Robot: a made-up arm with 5 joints.
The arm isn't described. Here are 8 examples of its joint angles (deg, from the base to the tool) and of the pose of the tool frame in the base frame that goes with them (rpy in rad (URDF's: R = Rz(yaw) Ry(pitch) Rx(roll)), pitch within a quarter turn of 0, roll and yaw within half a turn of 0; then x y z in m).
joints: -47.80 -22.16 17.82 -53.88 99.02
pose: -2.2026 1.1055 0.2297 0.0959 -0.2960 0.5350
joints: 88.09 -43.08 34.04 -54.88 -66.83
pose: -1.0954 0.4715 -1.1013 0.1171 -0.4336 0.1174
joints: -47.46 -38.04 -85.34 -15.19 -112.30
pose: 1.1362 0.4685 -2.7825 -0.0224 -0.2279 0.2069
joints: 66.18 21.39 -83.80 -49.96 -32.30
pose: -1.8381 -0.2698 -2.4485 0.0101 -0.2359 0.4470
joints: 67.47 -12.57 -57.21 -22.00 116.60
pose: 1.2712 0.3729 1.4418 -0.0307 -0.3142 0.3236
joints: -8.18 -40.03 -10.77 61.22 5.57
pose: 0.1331 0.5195 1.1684 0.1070 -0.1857 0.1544
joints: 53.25 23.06 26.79 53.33 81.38
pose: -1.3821 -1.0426 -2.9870 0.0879 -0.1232 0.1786
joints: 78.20 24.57 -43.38 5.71 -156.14
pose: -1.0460 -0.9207 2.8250 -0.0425 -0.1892 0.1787
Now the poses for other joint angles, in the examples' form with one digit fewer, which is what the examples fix.
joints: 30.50 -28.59 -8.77 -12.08 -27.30
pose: -0.680 0.450 -0.574 0.086 -0.365 0.256
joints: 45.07 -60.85 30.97 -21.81 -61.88
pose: -1.012 0.367 -0.488 0.225 -0.334 0.222
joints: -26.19 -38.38 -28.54 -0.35 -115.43
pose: 0.654 -0.466 -2.090 0.091 -0.269 0.306
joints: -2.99 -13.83 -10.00 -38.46 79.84
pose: -0.507 0.848 0.998 0.090 -0.425 0.357
